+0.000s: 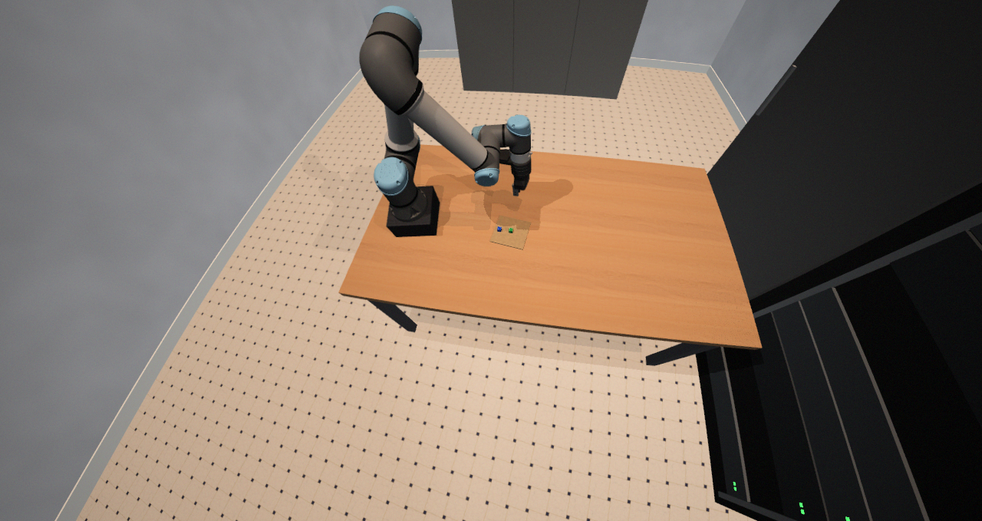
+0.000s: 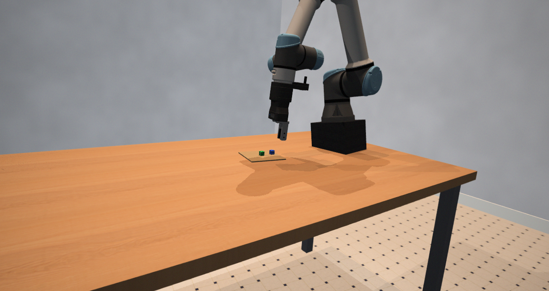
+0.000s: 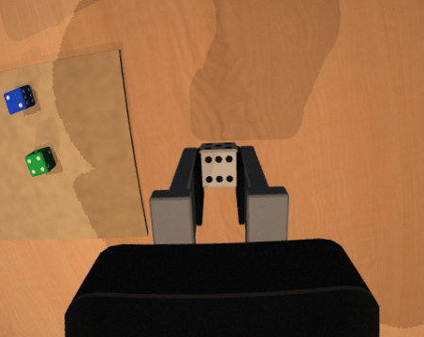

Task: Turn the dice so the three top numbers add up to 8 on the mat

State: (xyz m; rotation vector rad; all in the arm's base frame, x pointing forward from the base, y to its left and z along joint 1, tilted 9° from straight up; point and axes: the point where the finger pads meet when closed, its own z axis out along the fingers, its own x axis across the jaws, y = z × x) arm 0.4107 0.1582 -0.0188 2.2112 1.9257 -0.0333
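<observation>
The white die is 1 cm below my hand. Round my hand: green die: 13 cm to the right, 10 cm below; mat: 13 cm to the right, 11 cm below; blue die: 5 cm behind, 14 cm to the right, 10 cm below.
</observation>
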